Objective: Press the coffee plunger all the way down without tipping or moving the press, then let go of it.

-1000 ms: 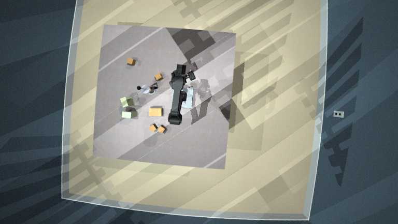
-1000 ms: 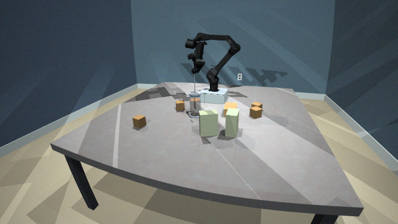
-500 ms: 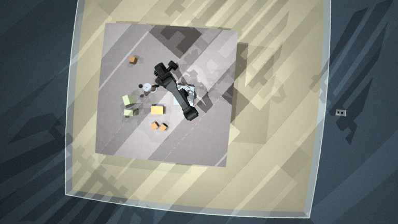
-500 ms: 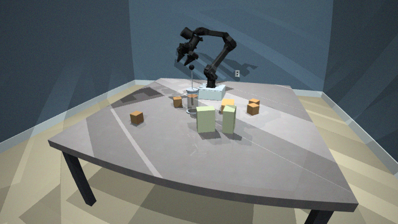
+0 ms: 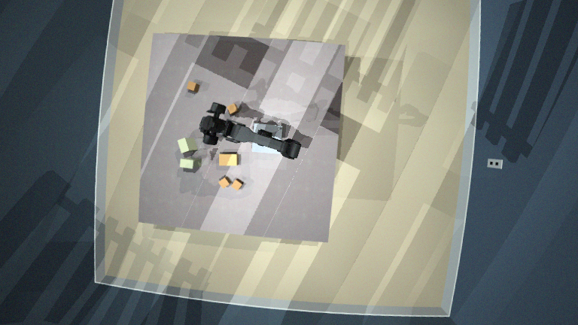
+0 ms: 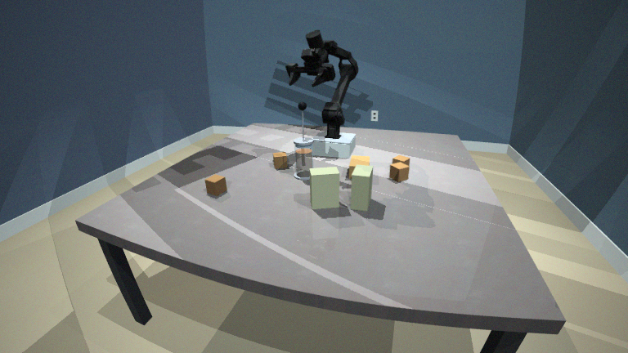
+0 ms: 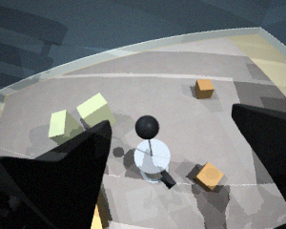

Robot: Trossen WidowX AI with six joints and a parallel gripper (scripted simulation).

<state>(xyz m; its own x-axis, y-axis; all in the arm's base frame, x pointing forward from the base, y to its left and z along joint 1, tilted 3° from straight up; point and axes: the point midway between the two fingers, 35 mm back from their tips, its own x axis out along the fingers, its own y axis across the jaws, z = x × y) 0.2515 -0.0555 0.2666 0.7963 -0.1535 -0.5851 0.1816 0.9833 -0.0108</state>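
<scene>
My gripper tip is now 200 mm above the coffee press, 20 mm short of it and 10 mm to the right of it.
</scene>
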